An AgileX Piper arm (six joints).
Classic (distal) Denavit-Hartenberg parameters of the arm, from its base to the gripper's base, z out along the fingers. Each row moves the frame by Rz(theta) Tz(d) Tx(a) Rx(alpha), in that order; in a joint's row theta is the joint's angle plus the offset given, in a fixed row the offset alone. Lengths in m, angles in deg.
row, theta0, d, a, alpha
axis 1, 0, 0.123, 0, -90
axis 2, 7.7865, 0, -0.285, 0
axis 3, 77.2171, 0, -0.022, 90
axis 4, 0, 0.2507, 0, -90
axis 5, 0, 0, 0, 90
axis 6, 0, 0.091, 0, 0
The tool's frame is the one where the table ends.
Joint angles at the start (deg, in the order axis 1, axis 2, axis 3, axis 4, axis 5, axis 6):
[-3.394, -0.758, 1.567, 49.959, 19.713, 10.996]
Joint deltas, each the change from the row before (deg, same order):
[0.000, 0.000, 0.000, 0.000, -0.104, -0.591]
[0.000, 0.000, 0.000, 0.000, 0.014, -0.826]
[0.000, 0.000, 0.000, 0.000, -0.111, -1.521]
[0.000, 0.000, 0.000, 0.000, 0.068, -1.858]
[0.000, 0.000, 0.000, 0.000, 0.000, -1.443]
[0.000, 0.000, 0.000, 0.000, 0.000, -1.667]
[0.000, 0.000, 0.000, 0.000, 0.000, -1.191]
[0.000, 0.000, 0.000, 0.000, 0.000, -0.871]
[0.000, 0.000, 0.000, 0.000, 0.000, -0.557]
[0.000, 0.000, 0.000, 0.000, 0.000, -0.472]
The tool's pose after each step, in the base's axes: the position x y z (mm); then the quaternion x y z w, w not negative. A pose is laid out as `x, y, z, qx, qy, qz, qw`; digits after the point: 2 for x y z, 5 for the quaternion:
53.79, 20.23, 184.79, 0.31559, 0.68824, 0.38667, 0.52651
53.78, 20.25, 184.77, 0.31058, 0.69057, 0.38289, 0.52919
53.82, 20.12, 184.88, 0.30168, 0.69407, 0.37564, 0.53494
53.80, 20.20, 184.81, 0.29020, 0.69921, 0.36704, 0.54053
53.80, 20.20, 184.81, 0.28138, 0.70281, 0.36021, 0.54510
53.80, 20.20, 184.81, 0.27112, 0.70683, 0.35224, 0.55029
53.80, 20.20, 184.81, 0.26376, 0.70961, 0.34650, 0.55392
53.80, 20.20, 184.81, 0.25836, 0.71159, 0.34228, 0.55654
53.80, 20.20, 184.81, 0.25490, 0.71284, 0.33957, 0.55819
53.80, 20.20, 184.81, 0.25196, 0.71388, 0.33727, 0.55959

